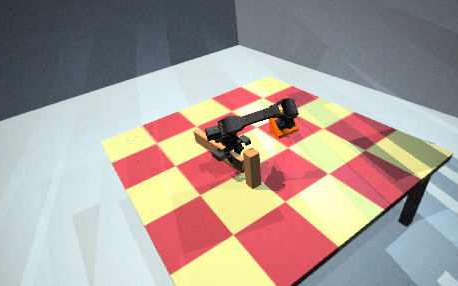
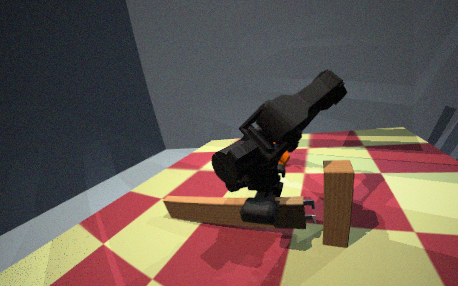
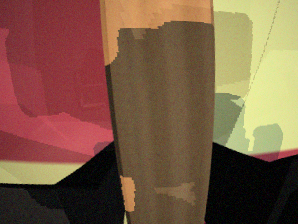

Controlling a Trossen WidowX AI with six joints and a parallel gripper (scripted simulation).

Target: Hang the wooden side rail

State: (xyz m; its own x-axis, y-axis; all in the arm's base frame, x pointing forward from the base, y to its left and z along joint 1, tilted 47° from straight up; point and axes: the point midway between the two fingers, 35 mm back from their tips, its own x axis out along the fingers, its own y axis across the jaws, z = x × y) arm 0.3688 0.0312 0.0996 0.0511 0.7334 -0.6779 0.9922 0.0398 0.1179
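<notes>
My gripper tip is now 10 mm past the wooden headboard post, 140 mm to the right of it and 40 mm below it.
</notes>
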